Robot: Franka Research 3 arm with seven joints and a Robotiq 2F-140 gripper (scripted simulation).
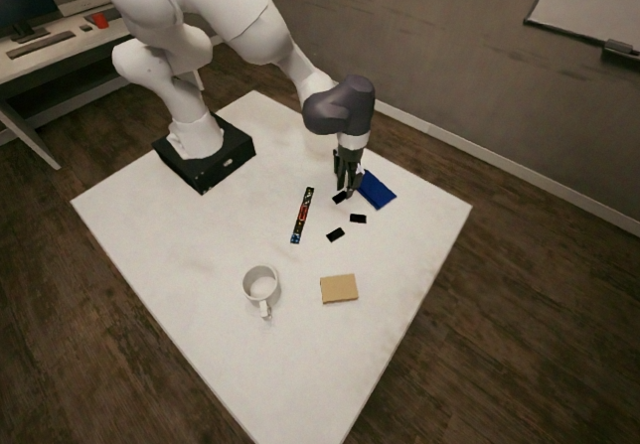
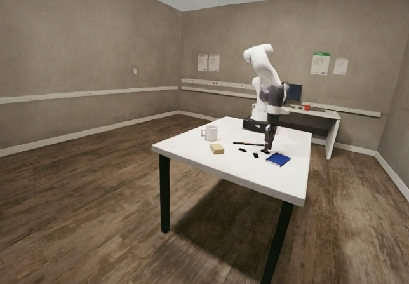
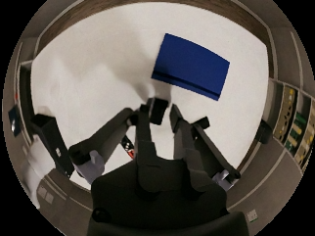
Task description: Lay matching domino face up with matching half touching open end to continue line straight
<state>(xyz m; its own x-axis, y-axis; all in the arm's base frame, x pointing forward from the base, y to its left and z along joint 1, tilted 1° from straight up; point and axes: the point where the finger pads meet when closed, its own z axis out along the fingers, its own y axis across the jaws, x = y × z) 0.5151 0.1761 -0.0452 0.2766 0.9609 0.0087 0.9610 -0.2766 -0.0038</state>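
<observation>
Now: hand 5 cm above the domino, 2 cm to the left of it and 1 cm past it. Also, from my hand: tan block: 29 cm to the right, 17 cm ahead, 4 cm below; white mug: 42 cm to the right, 1 cm below, 1 cm ahead.
</observation>
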